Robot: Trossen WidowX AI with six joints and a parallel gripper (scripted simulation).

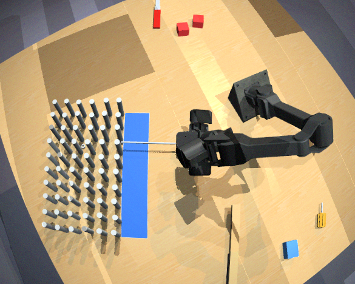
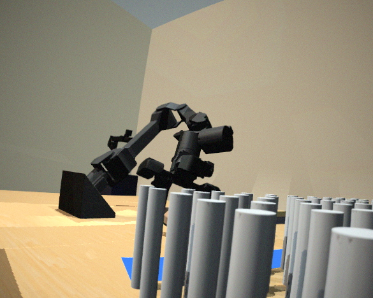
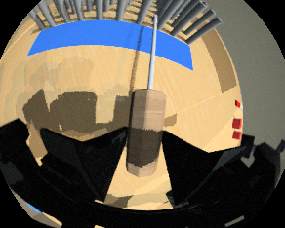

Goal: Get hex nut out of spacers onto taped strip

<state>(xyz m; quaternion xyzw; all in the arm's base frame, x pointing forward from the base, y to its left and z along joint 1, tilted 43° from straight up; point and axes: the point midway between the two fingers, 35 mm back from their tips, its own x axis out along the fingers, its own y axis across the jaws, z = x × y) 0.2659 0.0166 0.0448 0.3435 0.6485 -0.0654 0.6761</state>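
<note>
My gripper tip is now 190 mm short of the blue taped strip, 10 mm to the left of it and 40 mm above it. From my gripper tip the other things lie so: thin metal hook tool 90 mm ahead, 60 mm to the right; blue block 90 mm behind, 470 mm to the left, 20 mm below; yellow-handled screwdriver 250 mm behind, 460 mm to the left, 20 mm below.
</note>
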